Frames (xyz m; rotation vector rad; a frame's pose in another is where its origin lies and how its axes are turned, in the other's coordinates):
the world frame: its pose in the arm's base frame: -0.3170 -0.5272 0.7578 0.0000 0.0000 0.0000
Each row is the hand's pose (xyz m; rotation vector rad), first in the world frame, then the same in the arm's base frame.
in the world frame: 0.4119 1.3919 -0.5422 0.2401 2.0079 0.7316
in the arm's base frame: 0.0949 0.8647 0.2156 0.2401 2.0079 0.7316
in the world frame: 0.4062 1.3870 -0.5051 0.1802 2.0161 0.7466
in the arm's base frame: 0.0892 0.8598 0.2527 0.1802 2.0161 0.7466
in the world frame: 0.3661 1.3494 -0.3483 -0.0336 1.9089 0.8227
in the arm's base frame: 0.0491 0.8222 0.4095 -0.0336 1.9089 0.8227
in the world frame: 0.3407 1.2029 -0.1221 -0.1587 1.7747 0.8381
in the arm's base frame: 0.0237 0.6757 0.6357 -0.1587 1.7747 0.8381
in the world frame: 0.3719 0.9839 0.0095 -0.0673 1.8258 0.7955
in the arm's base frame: 0.0549 0.4567 0.7673 -0.0673 1.8258 0.7955
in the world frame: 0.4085 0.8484 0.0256 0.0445 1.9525 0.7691
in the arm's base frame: 0.0915 0.3212 0.7834 0.0445 1.9525 0.7691
